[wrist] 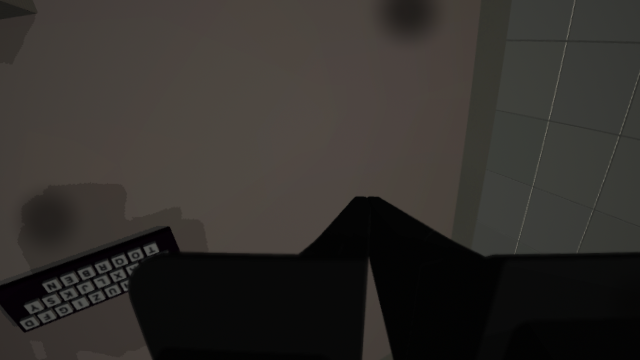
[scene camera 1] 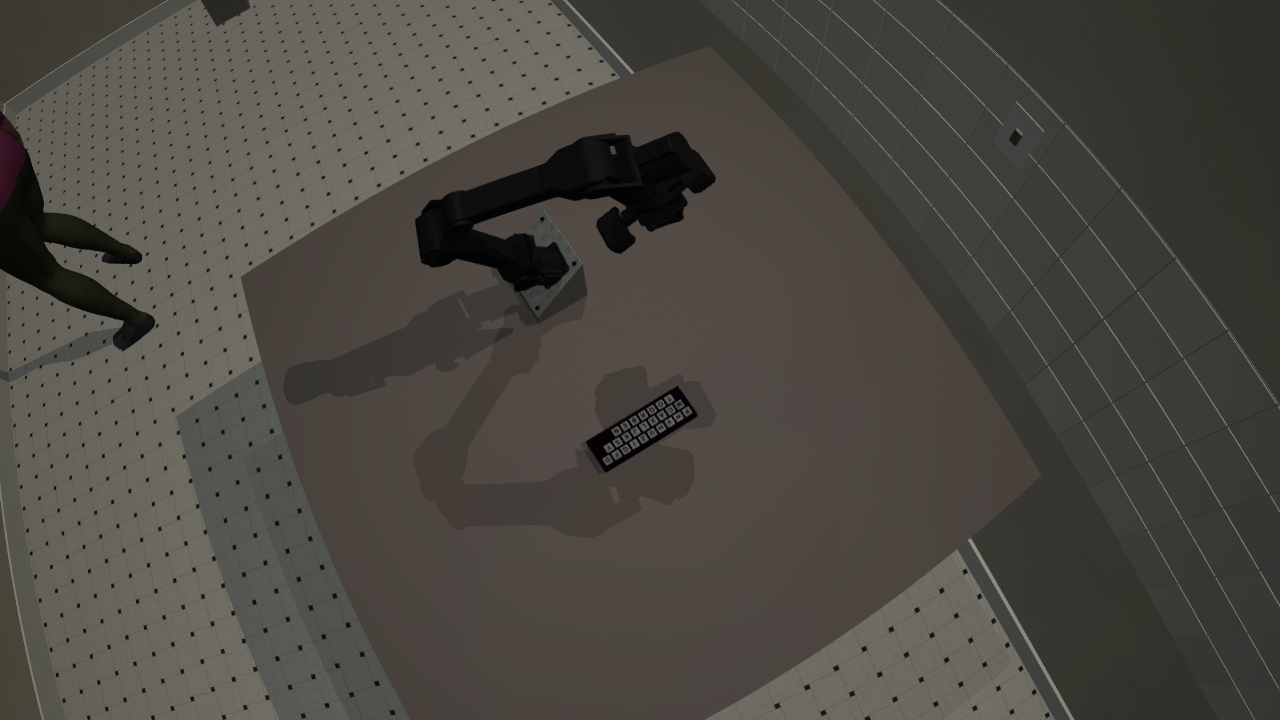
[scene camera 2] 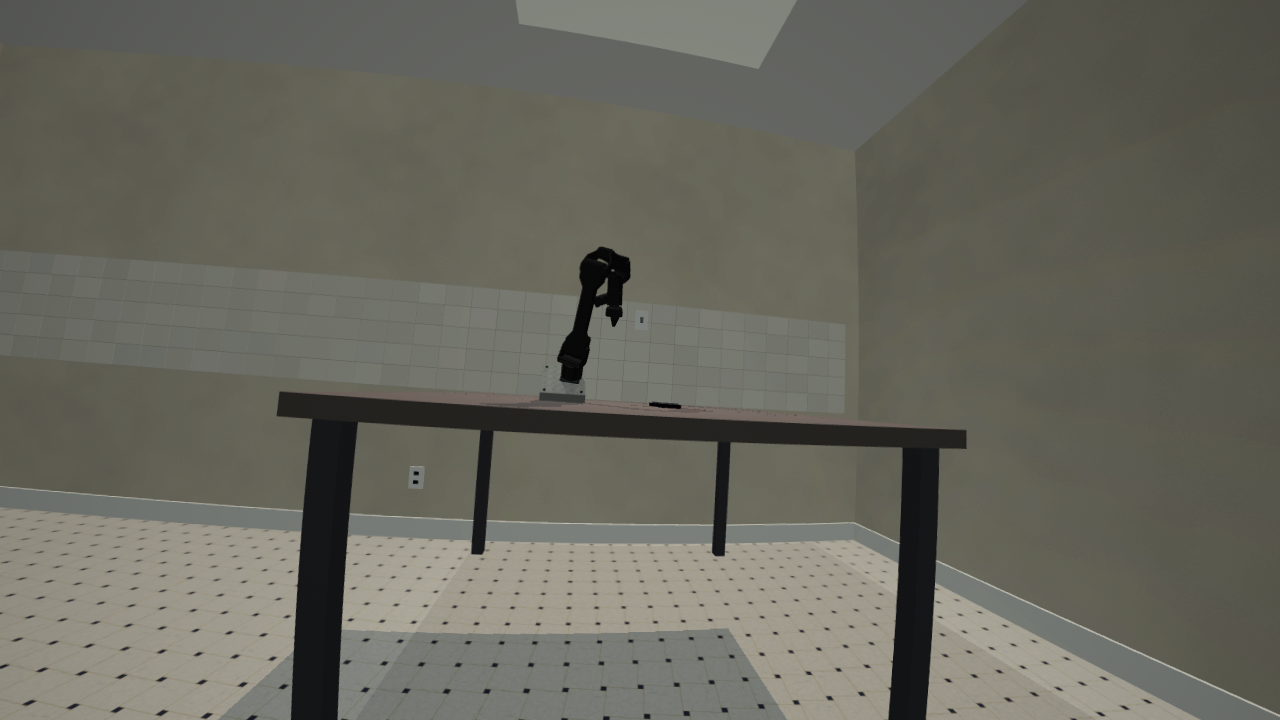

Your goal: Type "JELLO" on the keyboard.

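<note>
A small black keyboard with three rows of light keys lies on the table. In the wrist view it is at the lower left, its letters upside down; E, J and L can be made out, and its right end is hidden behind the gripper. My gripper is shut, its fingertips together and holding nothing. It points down high above the table, off to one side of the keyboard and apart from it. In scene camera 1 the fingertips are hard to make out against the dark arm.
The arm's grey base plate stands on the brown table near the keyboard. The arm's shadows fall around the keyboard. A tiled wall rises beyond one table edge. Part of a person shows beside the table.
</note>
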